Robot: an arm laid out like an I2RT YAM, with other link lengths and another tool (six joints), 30 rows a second.
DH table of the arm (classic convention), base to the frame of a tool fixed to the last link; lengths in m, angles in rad. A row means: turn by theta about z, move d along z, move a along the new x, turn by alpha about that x. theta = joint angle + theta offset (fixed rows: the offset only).
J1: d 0.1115, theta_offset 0, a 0.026, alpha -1.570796
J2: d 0, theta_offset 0, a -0.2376, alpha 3.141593
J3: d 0, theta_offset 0.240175, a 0.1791, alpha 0
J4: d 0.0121, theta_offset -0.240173, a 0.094, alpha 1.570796
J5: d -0.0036, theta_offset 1.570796, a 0, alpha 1.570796
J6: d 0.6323, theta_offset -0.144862, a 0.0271, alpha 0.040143
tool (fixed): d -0.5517, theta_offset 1.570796, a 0, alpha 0
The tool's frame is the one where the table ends.
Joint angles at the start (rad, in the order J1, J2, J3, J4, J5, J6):
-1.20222 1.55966 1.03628 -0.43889 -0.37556 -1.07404
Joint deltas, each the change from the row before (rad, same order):
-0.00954 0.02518 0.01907 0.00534 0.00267 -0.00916
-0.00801 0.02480 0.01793 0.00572 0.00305 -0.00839
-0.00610 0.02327 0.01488 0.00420 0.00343 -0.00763
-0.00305 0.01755 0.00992 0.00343 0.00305 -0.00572
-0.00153 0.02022 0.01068 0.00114 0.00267 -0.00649
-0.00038 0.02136 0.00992 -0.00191 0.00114 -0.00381
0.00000 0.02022 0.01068 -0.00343 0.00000 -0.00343
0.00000 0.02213 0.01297 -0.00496 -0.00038 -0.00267
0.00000 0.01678 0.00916 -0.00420 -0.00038 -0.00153
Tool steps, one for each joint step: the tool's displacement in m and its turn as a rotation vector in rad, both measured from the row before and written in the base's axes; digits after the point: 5 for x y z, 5 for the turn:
-0.00090 -0.00640 -0.00095 -0.00492 0.00568 -0.00407
-0.00065 -0.00608 -0.00129 -0.00420 0.00587 -0.00333
-0.00048 -0.00507 -0.00205 -0.00098 0.00695 -0.00219
-0.00001 -0.00347 -0.00198 0.00017 0.00594 -0.00036
0.00048 -0.00325 -0.00292 0.00387 0.00733 0.00201
0.00072 -0.00252 -0.00399 0.01035 0.00675 0.00197
0.00088 -0.00230 -0.00368 0.01051 0.00556 0.00270
0.00098 -0.00252 -0.00390 0.01209 0.00534 0.00232
0.00066 -0.00168 -0.00326 0.01050 0.00415 0.00142

